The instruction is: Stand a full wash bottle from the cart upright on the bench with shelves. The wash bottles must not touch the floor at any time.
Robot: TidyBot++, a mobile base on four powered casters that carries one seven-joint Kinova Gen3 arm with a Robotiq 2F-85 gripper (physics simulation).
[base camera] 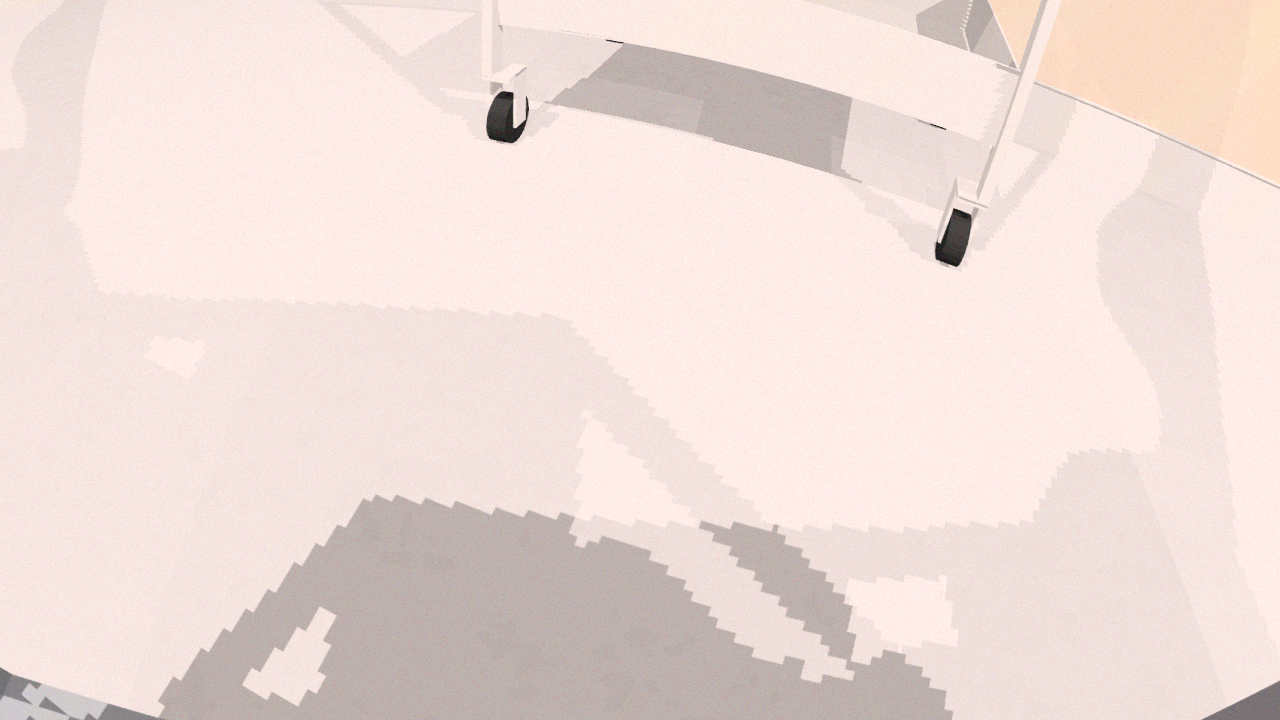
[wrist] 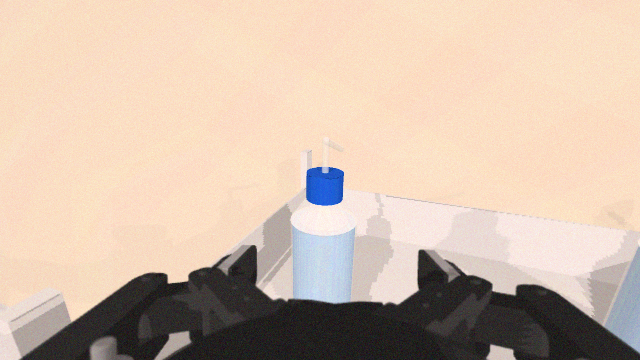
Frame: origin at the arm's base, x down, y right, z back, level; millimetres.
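Where they show: gripper, fingertip midpoint: point(wrist: 335, 265).
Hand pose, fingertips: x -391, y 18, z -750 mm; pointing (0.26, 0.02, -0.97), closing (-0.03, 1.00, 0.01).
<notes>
After its pixels a point has its place.
A wash bottle point(wrist: 323, 265) {x -338, y 10, z -825 mm} with a blue cap, a thin spout and a light blue body stands upright in the corner of the white cart's tray point(wrist: 440, 212) {x -320, y 160, z -977 mm}. The cart point(base camera: 760, 80) {x 266, y 105, z -650 mm} also shows at the top of the base camera view. My gripper point(wrist: 335, 265) {x -391, y 18, z -750 mm} is open, its two fingertips apart to the left and right of the bottle in the wrist view, with a gap on both sides. The bottle's lower part is hidden behind the gripper's body. The bench with shelves does not show in either view.
Part of another light blue bottle point(wrist: 625, 305) {x -318, y 250, z -821 mm} shows at the right edge of the wrist view. A white cart post point(wrist: 306, 165) {x -364, y -23, z -1027 mm} rises behind the blue-capped bottle. Two black casters point(base camera: 507, 116) {x 359, y -107, z -712 mm} point(base camera: 954, 237) {x 359, y 282, z -587 mm} stand on the floor point(base camera: 537, 232) {x 397, y -60, z -583 mm}. A beige wall point(wrist: 320, 75) {x -488, y -7, z -1083 mm} lies behind the tray.
</notes>
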